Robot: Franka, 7 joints.
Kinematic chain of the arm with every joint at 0, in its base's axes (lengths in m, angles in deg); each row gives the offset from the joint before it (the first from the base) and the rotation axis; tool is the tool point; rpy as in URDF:
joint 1: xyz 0 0 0.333 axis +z
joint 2: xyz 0 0 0 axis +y
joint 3: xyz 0 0 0.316 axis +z
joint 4: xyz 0.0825 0 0 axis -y
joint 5: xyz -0.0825 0 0.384 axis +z
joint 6: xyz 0 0 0 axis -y
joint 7: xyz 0.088 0 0 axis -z
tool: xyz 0 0 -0.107 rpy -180 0 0
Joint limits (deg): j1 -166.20..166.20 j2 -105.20..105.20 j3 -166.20..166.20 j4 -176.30..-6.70 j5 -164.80..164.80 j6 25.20..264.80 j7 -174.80..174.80
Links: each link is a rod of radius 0.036 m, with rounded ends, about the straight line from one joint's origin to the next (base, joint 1, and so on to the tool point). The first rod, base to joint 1, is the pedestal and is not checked.
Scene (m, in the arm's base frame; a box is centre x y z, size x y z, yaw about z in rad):
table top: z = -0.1
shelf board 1: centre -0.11 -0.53 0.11 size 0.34 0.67 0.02 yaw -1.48
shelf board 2: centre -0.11 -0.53 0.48 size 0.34 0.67 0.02 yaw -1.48
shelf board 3: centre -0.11 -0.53 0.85 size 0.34 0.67 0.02 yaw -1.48
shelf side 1: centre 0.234 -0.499 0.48 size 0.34 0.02 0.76 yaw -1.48
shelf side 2: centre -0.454 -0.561 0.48 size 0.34 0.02 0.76 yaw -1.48
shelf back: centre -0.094 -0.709 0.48 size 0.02 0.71 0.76 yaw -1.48
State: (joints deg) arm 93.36 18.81 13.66 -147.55 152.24 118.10 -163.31
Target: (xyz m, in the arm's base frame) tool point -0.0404 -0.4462 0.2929
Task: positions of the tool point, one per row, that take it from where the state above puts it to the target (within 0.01 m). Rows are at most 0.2 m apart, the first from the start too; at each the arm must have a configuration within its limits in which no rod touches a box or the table.
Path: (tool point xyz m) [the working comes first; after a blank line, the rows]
Joints at the target: 166.20 24.14 90.94 -151.35 144.22 112.89 -163.31
Straight joint move there: clear.

1: -0.3190 0.2871 0.1507
2: -0.4156 0.1171 0.1655
3: -0.4298 -0.0766 0.1884
4: -0.3601 -0.2563 0.2184
5: -0.2210 -0.3877 0.2538
6: -0.0404 -0.4462 0.2929

